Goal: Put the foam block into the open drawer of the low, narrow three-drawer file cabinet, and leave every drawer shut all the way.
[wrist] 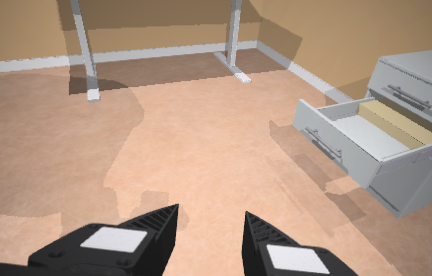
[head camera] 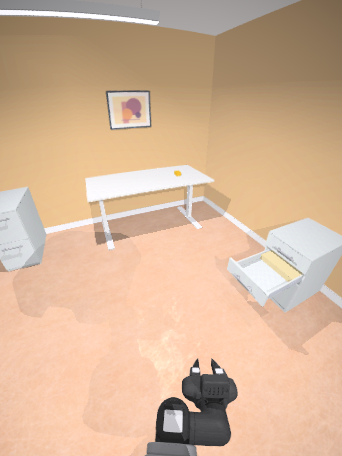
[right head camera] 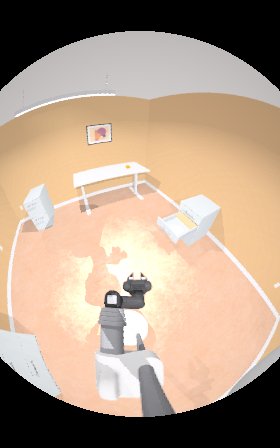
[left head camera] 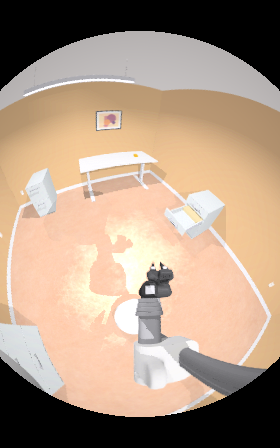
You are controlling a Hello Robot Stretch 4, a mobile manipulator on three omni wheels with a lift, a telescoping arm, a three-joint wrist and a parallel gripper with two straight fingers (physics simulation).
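Where they show: gripper, between the fingertips: (wrist: 210, 227) (head camera: 204, 361) (right head camera: 136, 273) (left head camera: 156, 263); robot's base, origin of its link: (right head camera: 128, 326) (left head camera: 133, 315).
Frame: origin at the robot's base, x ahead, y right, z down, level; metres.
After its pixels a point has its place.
Note:
A small orange-yellow foam block (head camera: 178, 173) {x 2.636, y -0.065, z -0.725 m} (left head camera: 135, 155) {x 2.636, y -0.071, z -0.718 m} (right head camera: 128, 167) {x 2.628, y -0.051, z -0.701 m} lies on the white table near its right end. A low grey-white file cabinet (head camera: 320, 260) {x 1.190, y 1.066, z -0.564 m} (left head camera: 212, 215) {x 1.251, y 1.181, z -0.459 m} (right head camera: 204, 226) {x 1.252, y 1.183, z -0.319 m} (wrist: 410, 182) {x 1.159, y 0.927, z -0.193 m} stands at the right wall. A drawer below its top one is pulled out; the drawer front (head camera: 247, 285) {x 1.089, y 0.506, z -0.391 m} (wrist: 334, 145) {x 1.089, y 0.507, z -0.404 m} faces left. A yellow piece lies across the back of this drawer. The top drawer is shut. My gripper (head camera: 204, 361) {x 0.356, y 0.088, z -0.868 m} (left head camera: 157, 264) {x 0.356, y 0.088, z -0.868 m} (right head camera: 136, 275) {x 0.356, y 0.088, z -0.868 m} (wrist: 210, 227) {x 0.356, y 0.088, z -0.868 m} is open and empty, above the floor, away from both table and cabinet.
The white table (head camera: 135, 184) {x 2.292, y -0.564, z -0.693 m} (left head camera: 112, 162) {x 2.218, y -0.480, z -0.692 m} (right head camera: 105, 175) {x 2.208, y -0.462, z -0.692 m} stands at the back wall on two legs. Another grey file cabinet (head camera: 32, 225) {x 1.835, y -1.756, z -0.361 m} (left head camera: 42, 192) {x 1.559, y -1.700, z -0.490 m} (right head camera: 40, 207) {x 1.568, y -1.682, z -0.483 m} stands at the left. A third grey cabinet (left head camera: 25, 350) (right head camera: 22, 355) shows at the lower left of the side head views.

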